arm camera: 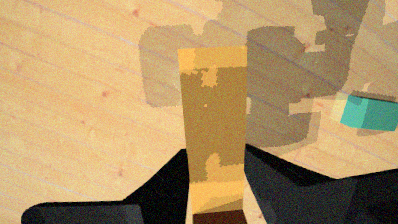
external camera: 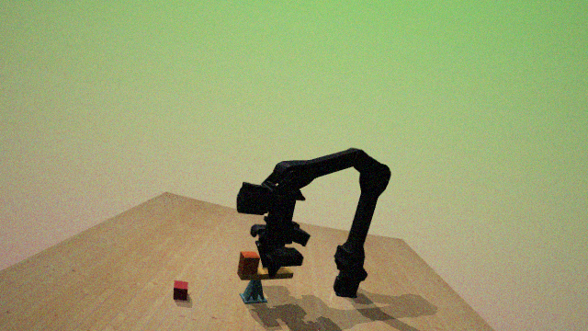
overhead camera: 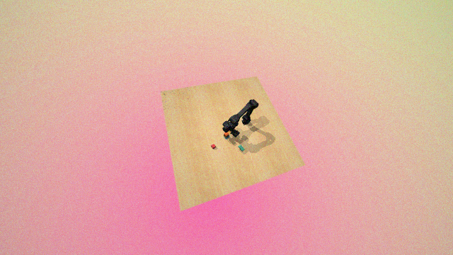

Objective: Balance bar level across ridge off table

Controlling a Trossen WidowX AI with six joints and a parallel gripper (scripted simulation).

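The bar lies 3 cm ahead of my gripper tip, 2 cm above it and 1 cm to the left of it. Round my gripper tip: teal block: 18 cm to the left, 8 cm behind, 7 cm below; then small red cube: 20 cm ahead, 8 cm to the left, 6 cm below.
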